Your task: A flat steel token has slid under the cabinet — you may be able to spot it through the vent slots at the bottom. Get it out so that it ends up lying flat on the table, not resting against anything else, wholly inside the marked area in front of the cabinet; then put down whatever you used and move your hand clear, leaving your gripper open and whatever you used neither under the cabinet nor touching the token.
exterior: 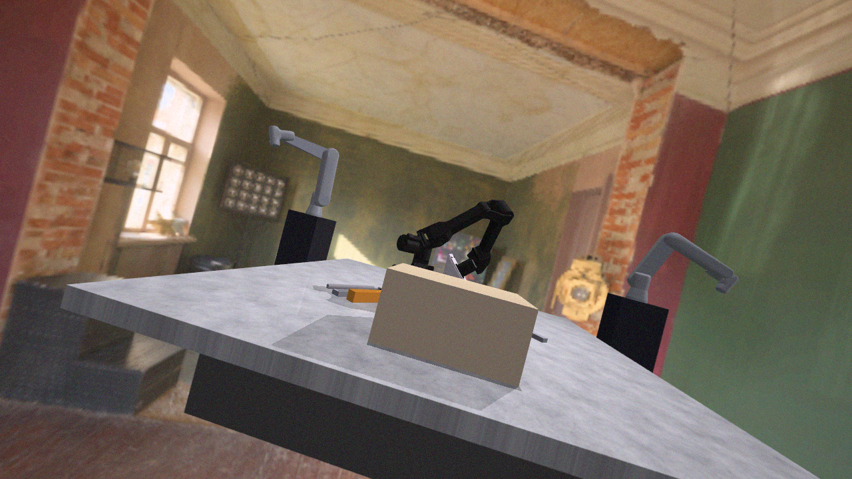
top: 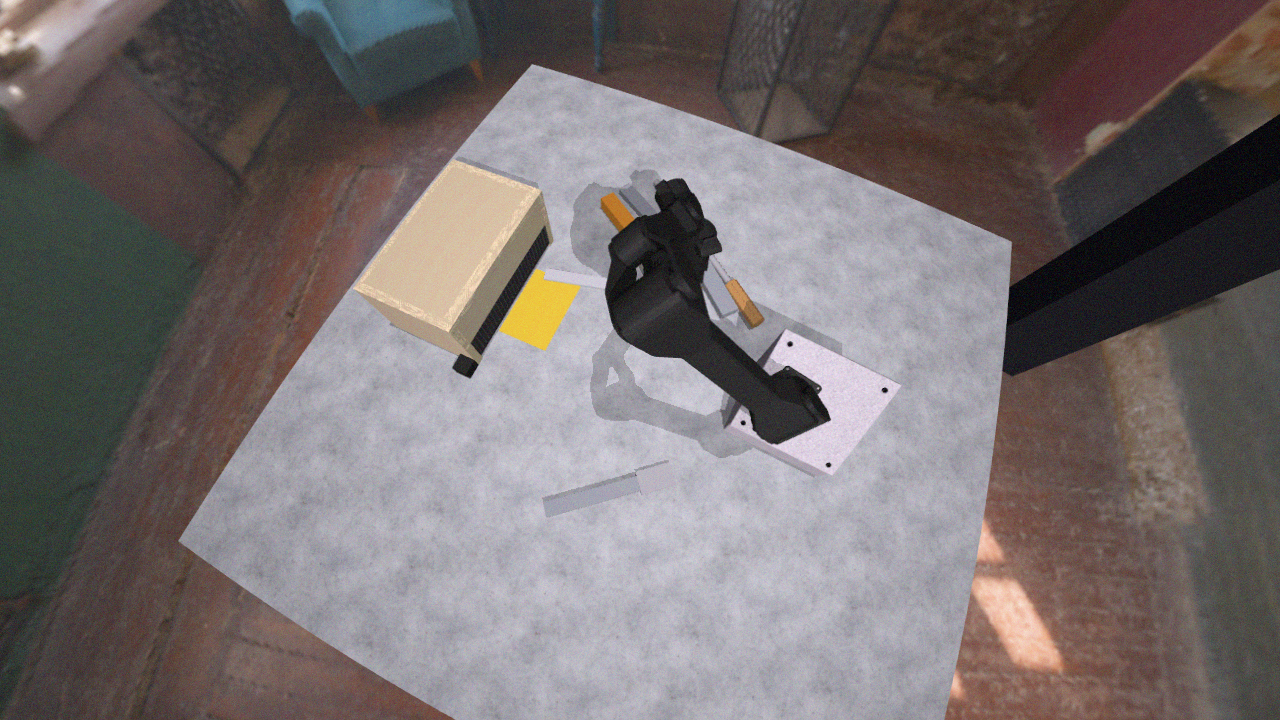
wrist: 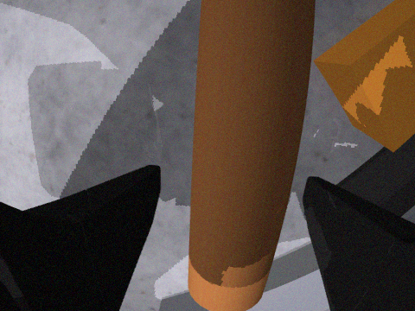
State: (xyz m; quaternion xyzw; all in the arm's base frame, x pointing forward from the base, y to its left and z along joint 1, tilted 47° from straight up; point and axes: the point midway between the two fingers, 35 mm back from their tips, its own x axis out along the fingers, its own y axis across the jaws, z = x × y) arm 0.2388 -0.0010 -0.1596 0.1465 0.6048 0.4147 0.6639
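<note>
My gripper tip is 60 mm to the left of the grey bar and 30 mm past it. Also, from my gripper tip: flat grey token (370 mm ahead, 190 mm to the left, 10 mm below); orange bar (150 mm ahead, 70 mm to the right, 10 mm above); black-handled tool (80 mm to the right, 80 mm ahead).
</note>
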